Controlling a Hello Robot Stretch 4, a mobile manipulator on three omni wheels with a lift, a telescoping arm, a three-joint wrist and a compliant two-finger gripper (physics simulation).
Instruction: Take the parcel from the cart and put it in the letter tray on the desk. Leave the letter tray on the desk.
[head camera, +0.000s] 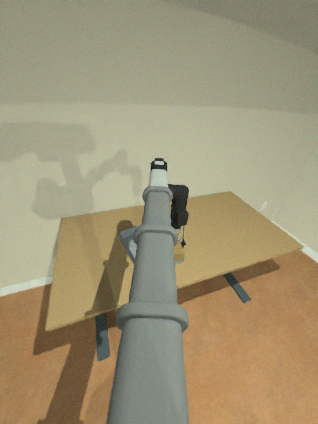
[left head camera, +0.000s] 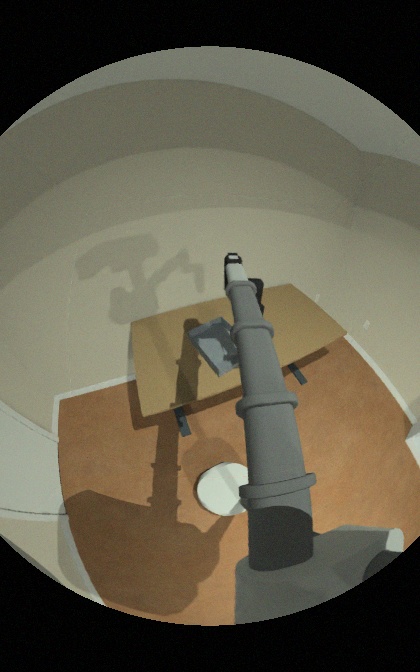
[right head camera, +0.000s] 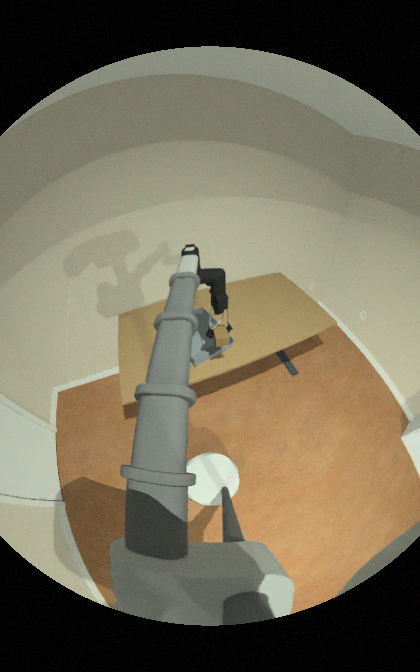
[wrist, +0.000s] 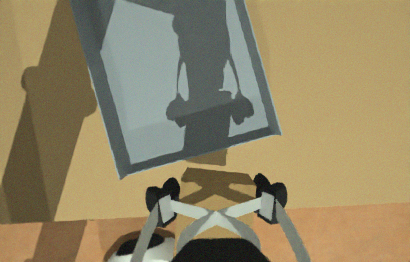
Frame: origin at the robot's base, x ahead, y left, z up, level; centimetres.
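Seen in the pictures: gripper, between the fingertips: (wrist: 215, 191).
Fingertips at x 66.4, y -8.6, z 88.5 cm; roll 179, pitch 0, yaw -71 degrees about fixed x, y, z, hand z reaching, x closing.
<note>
Pixels of each thing's top centre, then the offset from my fingertips to it. Level surfaces: height alone.
- tan box-shaped parcel, centre of its top: (wrist: 212, 237) (head camera: 175, 246) dz +5.0, dx -2.5, dy -0.5 cm
- grey-blue letter tray, centre of its top: (wrist: 168, 46) (head camera: 149, 242) dz -12.7, dx +15.7, dy +11.9 cm
- wooden desk, height of its surface: dz -19.3 cm
My gripper (right head camera: 220, 330) (wrist: 215, 191) is shut on the tan box-shaped parcel (head camera: 179, 253) (right head camera: 222, 339) (wrist: 217, 191), with one finger on each side. In the head view the arm hides part of both. The grey-blue letter tray (head camera: 129, 241) (left head camera: 229, 371) (right head camera: 202, 358) (wrist: 112, 130) lies on the wooden desk (head camera: 240, 235) (left head camera: 310, 325) (right head camera: 280, 320) (wrist: 340, 100). The parcel is held above desk height. In the wrist view it shows below the tray's near edge, and the gripper's shadow falls inside the tray. In the right head view it overlaps the tray's near right corner. The cart cannot be made out for certain.
A round white top (left head camera: 222, 490) (right head camera: 214, 479) shows low in front of the desk. The extended arm (head camera: 155, 270) (left head camera: 270, 430) (right head camera: 162, 420) crosses over the desk. A wall (head camera: 240, 150) stands behind the desk. Dark desk feet (head camera: 237, 287) (left head camera: 297, 374) (right head camera: 287, 363) show on the floor.
</note>
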